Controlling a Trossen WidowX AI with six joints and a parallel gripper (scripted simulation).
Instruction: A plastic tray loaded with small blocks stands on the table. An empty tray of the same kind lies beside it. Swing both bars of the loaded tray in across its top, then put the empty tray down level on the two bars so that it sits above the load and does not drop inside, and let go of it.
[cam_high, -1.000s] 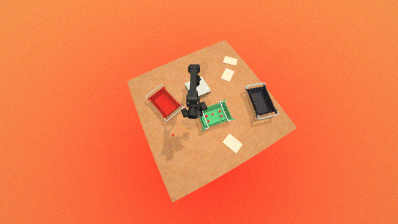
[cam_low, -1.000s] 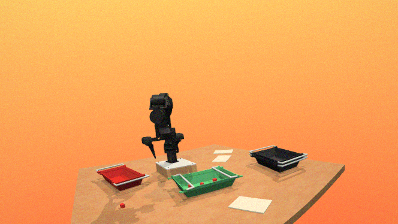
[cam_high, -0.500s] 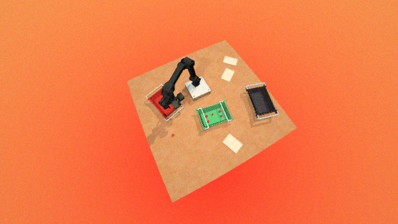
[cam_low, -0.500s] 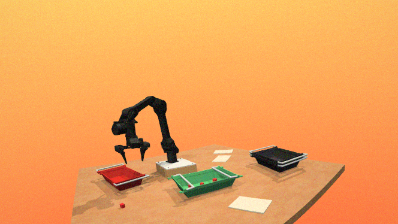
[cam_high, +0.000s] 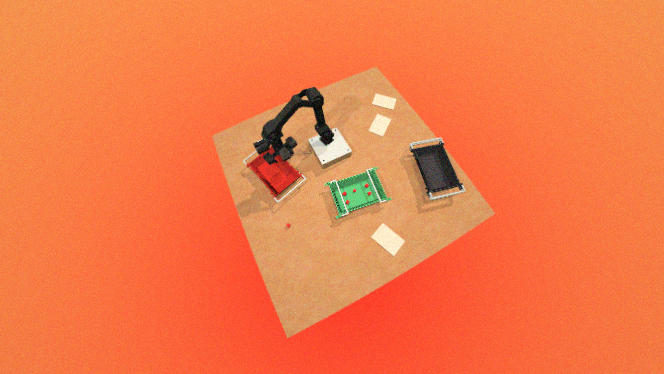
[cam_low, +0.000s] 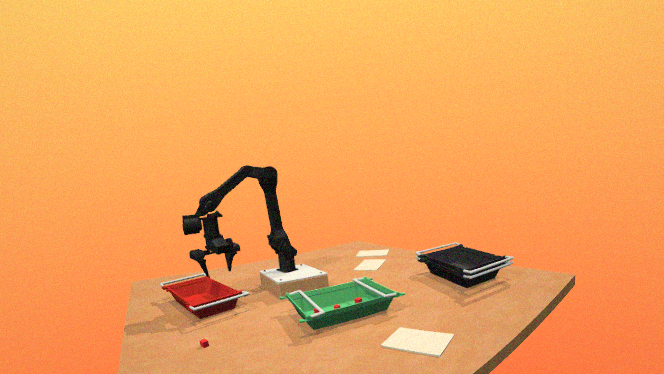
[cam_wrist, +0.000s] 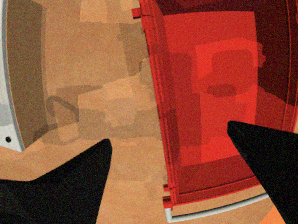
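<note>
Now: the red tray 90 mm to the right of my gripper tip and 50 mm below it. Round my gripper tip: red block: 310 mm ahead, 200 mm to the right, 90 mm below.
</note>
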